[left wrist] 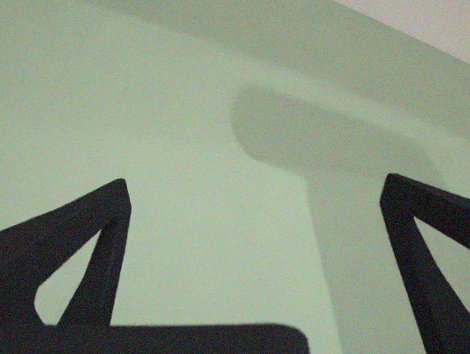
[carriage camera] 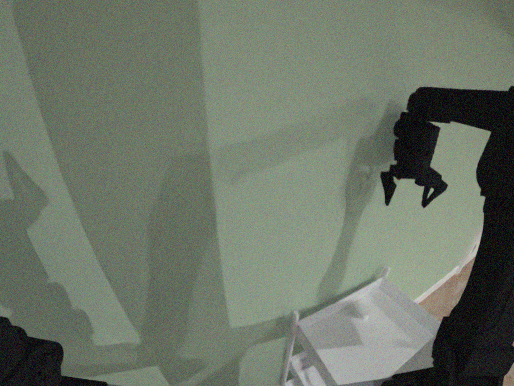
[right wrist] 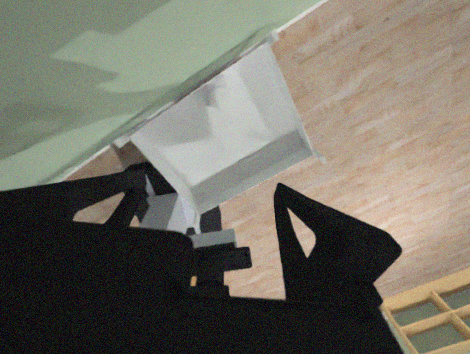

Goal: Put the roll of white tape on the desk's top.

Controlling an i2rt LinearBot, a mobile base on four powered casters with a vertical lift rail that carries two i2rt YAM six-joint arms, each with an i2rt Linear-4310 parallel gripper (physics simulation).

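Places are measured from the left arm's base along level axes (x up, y right, z ahead), in centimetres.
Pixels of known places: left gripper, fingertip midpoint: [left wrist: 257,190]; right gripper, fingertip midpoint: [carriage camera: 404,205] [right wrist: 211,183]; right arm's base, origin of the base link: [right wrist: 211,261].
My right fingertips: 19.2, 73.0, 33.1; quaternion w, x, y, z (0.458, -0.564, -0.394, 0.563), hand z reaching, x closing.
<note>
Behind a point stands the place of what it marks, as x, y, z.
A faint pale lump with a shadow, perhaps the roll of white tape [carriage camera: 361,311] {-24.6, 72.2, 33.2}, shows on the top tray of a white cart [carriage camera: 409,309] {-25.1, 91.7, 31.8} [right wrist: 255,161] {-27.3, 81.4, 12.3}. Its outline is too weak against the white tray to be sure. My right gripper [carriage camera: 406,205] {19.2, 73.0, 33.1} [right wrist: 211,183] {19.2, 73.0, 33.1} is open and empty. In the carriage view it appears above the cart's back corner, with its fingers pointing down, apart from the tray. My left gripper [left wrist: 257,190] {43.4, 0.0, 4.1} is open and empty, facing the green wall. I cannot make out the desk in these views.
The cart stands close along the green wall [carriage camera: 280,225] {16.8, 39.5, 29.8} [left wrist: 200,250] {47.1, -3.0, 13.2} [right wrist: 45,60] {22.6, 68.7, 41.3}. Wooden floor [right wrist: 370,125] {-93.5, 171.6, -5.9} lies beside it. A light wooden lattice [right wrist: 417,327] {-59.1, 259.6, -257.9} is at the lower right of the right wrist view. Grey and black robot parts show below the cart there.
</note>
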